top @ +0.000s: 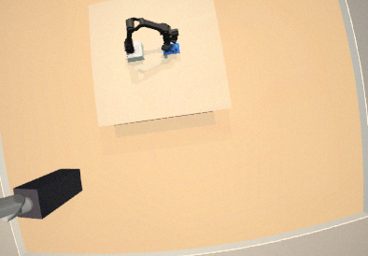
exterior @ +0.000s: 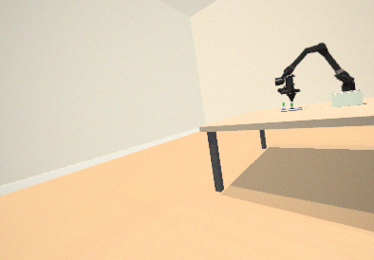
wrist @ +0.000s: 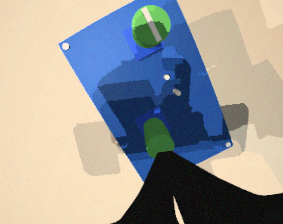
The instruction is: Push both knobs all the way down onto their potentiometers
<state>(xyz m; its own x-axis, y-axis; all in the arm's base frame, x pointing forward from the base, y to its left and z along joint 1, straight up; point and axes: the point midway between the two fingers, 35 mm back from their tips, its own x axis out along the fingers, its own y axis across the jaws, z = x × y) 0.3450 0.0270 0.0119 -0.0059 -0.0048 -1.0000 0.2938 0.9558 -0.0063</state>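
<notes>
Now: the green knob 30 mm below my gripper tip.
</notes>
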